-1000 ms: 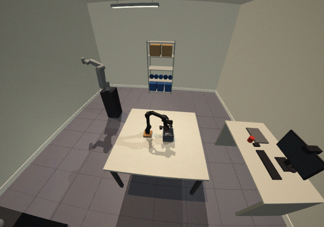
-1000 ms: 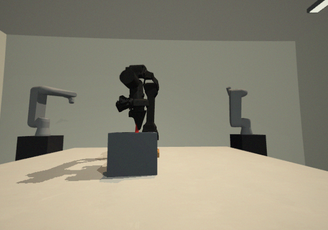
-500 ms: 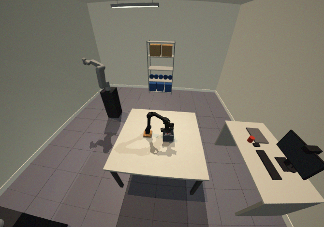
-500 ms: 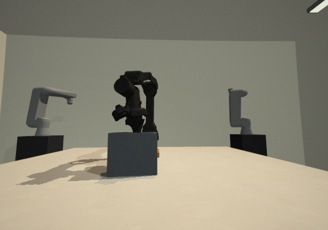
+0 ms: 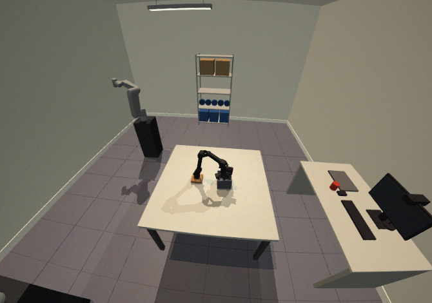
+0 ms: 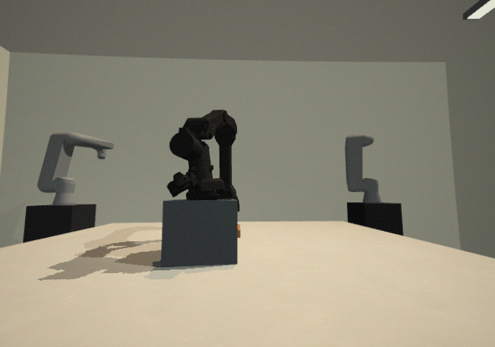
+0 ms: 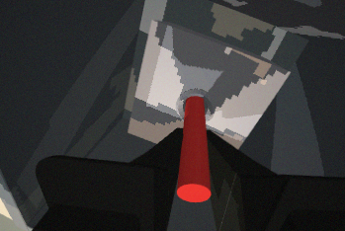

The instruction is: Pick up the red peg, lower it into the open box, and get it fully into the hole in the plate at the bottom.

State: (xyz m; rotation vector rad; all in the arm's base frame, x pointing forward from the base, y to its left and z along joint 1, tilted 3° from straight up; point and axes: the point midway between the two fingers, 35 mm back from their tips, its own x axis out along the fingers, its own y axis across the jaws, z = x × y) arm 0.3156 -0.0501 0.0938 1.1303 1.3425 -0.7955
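The red peg is 1 cm to the right of my gripper tip. Round my gripper tip: plate (1 cm to the right, 3 cm below).
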